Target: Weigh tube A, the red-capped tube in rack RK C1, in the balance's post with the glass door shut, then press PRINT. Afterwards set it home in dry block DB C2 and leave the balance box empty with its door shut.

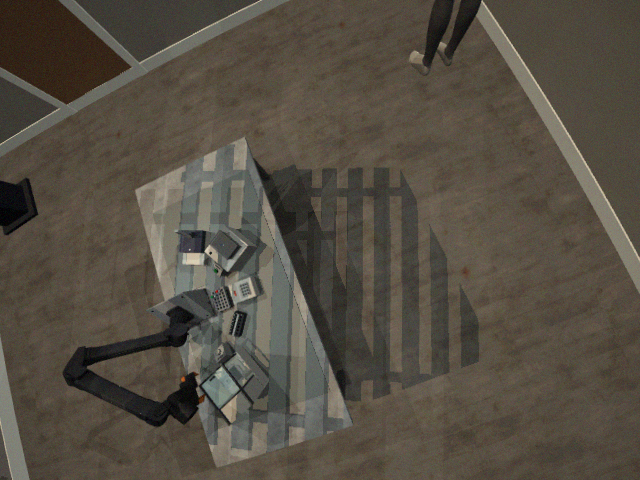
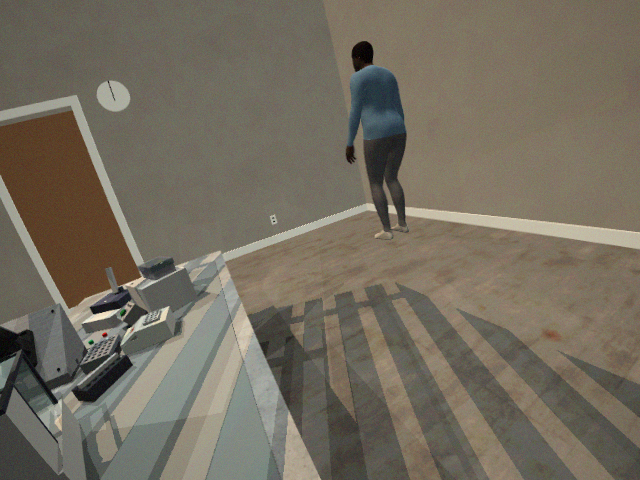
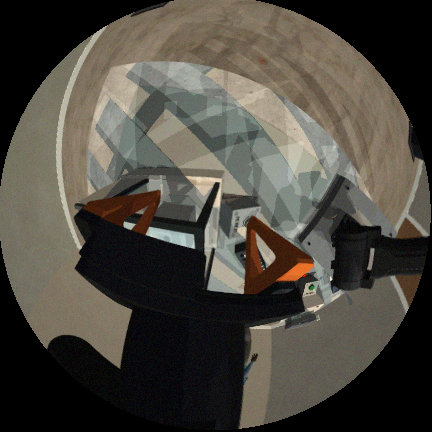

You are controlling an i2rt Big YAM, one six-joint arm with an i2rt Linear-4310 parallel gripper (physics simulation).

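Seen in the pictures: gripper, between the fingertips: [image 3: 205, 207]; arm's base, origin of its link: [image 1: 180, 313] [image 3: 352, 238].
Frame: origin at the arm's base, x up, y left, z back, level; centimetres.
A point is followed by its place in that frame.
Note:
My gripper [image 1: 195, 387] @(x 8.1, y -37.5, z -2.5 cm) [image 3: 205, 207] @(x 8.1, y -37.5, z -2.5 cm) is open, with nothing between its orange fingers. It hangs beside the glass-walled balance [image 1: 222, 386] @(x 10.2, y -42.4, z -14.2 cm) [image 2: 32, 431] @(x 3.8, y -52.3, z -24.6 cm) [image 3: 167, 236] @(x 10.2, y -40.2, z -6.0 cm), near the table's edge. Whether the balance's glass door is open or shut I cannot tell. A block with a grid of holes [image 1: 220, 299] @(x -7.8, y -2.4, z -20.4 cm) [image 2: 99, 352] @(x -7.7, y -4.8, z -20.4 cm) stands mid-table, and a red cap [image 2: 104, 334] @(x -5.3, y 1.9, z -21.8 cm) and a green cap [image 2: 90, 342] @(x -5.4, y 0.2, z -17.7 cm) show at its far side. A long dark rack [image 1: 237, 323] @(x -6.2, y -19.1, z -24.9 cm) [image 2: 103, 379] @(x -7.8, y -22.9, z -24.7 cm) stands next to it. Which is RK or DB I cannot tell. The balance's post and PRINT button cannot be made out.
A small box with a dial [image 1: 223, 352] @(x -3.3, y -29.6, z -12.3 cm) [image 3: 241, 218] @(x -3.4, y -30.4, z -8.5 cm) stands beside the balance. A white keypad device [image 1: 244, 289] @(x -3.5, y -4.3, z -38.2 cm) [image 2: 150, 330] @(x -5.8, y -9.7, z -37.1 cm), a large pale machine [image 1: 230, 249] @(x 8.4, y 16.0, z -45.8 cm) [image 2: 164, 289] @(x -1.1, y 10.5, z -43.3 cm) and a slanted grey panel [image 1: 199, 303] @(x -1.1, y 0.3, z -12.1 cm) [image 2: 50, 345] @(x -0.8, y -1.2, z -8.5 cm) stand further along. A person [image 2: 379, 105] stands far off.

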